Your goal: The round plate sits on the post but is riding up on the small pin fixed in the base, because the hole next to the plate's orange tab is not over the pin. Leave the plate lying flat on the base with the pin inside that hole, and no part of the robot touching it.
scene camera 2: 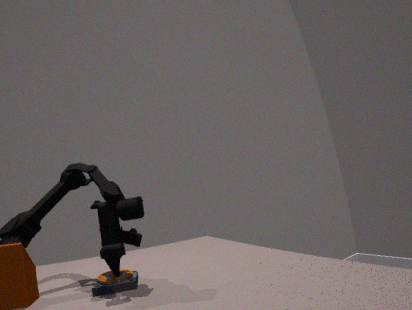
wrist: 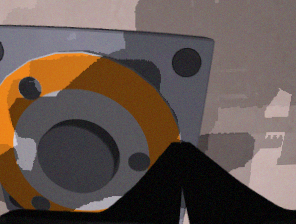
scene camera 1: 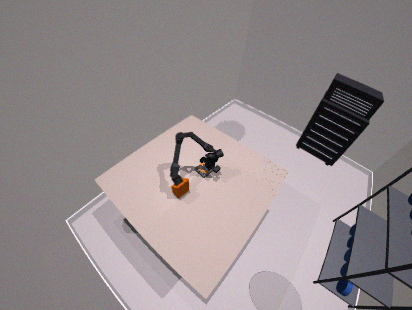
Labels:
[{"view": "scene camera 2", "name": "my gripper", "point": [117,276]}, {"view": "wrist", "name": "my gripper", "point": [180,151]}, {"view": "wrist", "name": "square grey base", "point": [179,65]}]

